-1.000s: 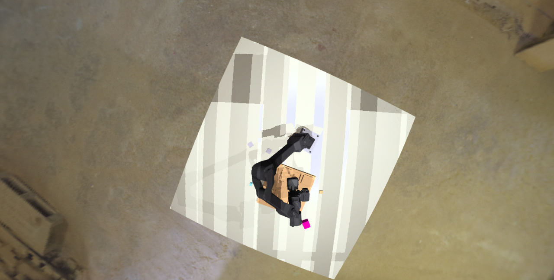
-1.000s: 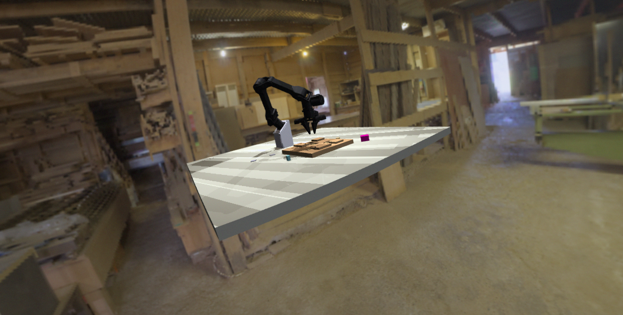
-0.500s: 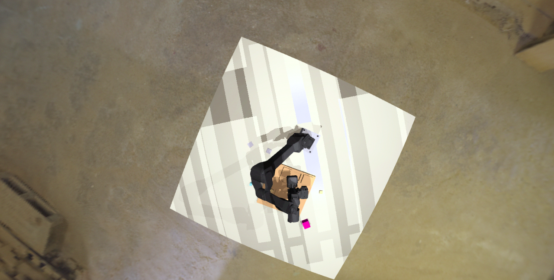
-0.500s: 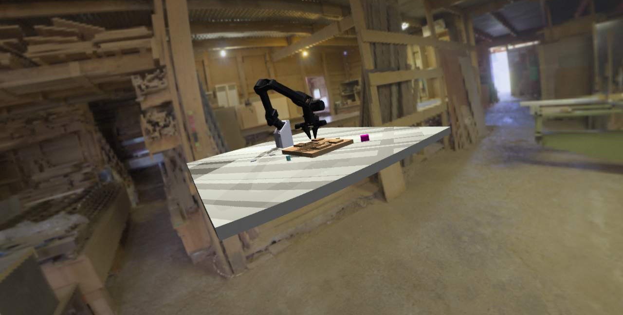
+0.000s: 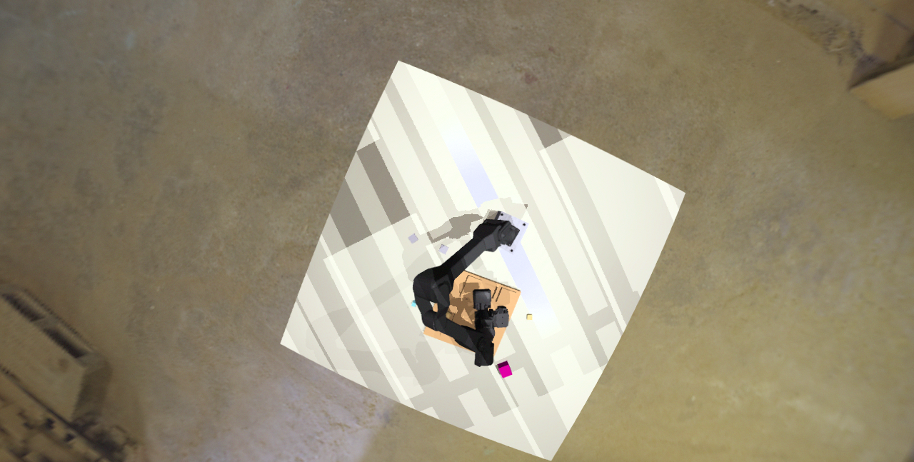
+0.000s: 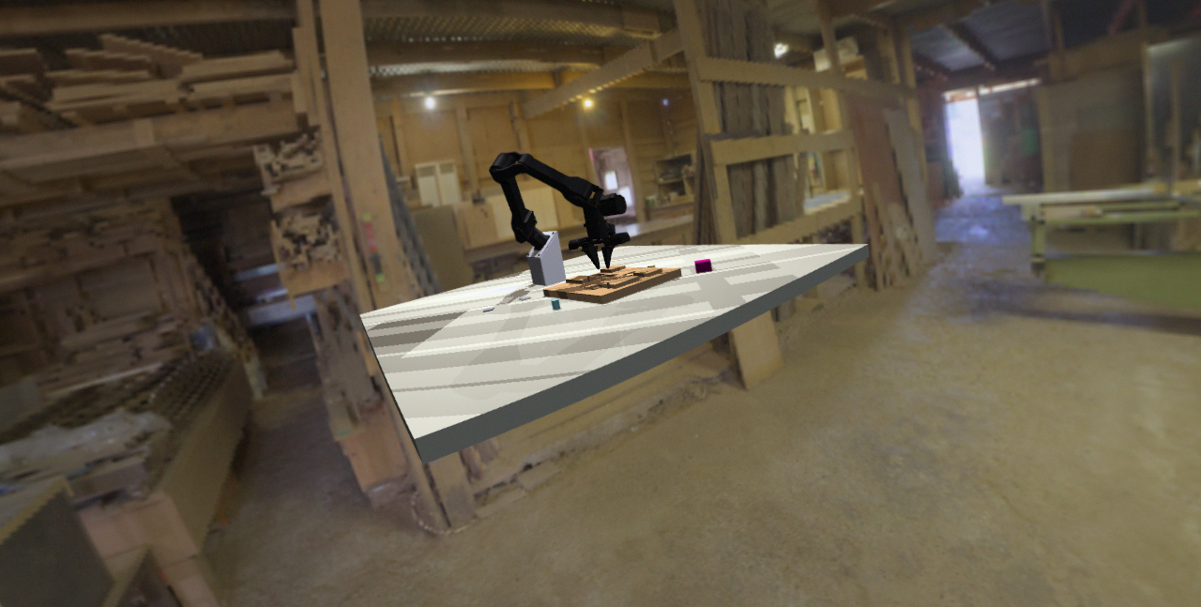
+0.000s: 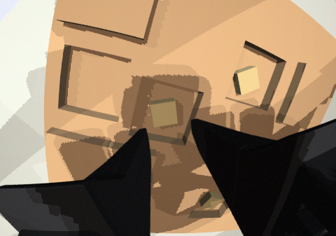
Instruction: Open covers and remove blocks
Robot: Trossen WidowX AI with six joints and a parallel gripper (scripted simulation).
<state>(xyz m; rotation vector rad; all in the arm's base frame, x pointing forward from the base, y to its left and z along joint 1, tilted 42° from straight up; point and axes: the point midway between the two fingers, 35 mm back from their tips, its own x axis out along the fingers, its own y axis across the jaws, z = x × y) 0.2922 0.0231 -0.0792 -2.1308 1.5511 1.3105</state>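
My gripper tip is now 40 mm short of the tan wooden puzzle board, 30 mm above it and 10 mm to the right of it. Also, from my gripper tip: teal block: 220 mm to the right, 130 mm ahead, 40 mm below; then magenta block: 230 mm to the left, 200 mm ahead, 30 mm below.
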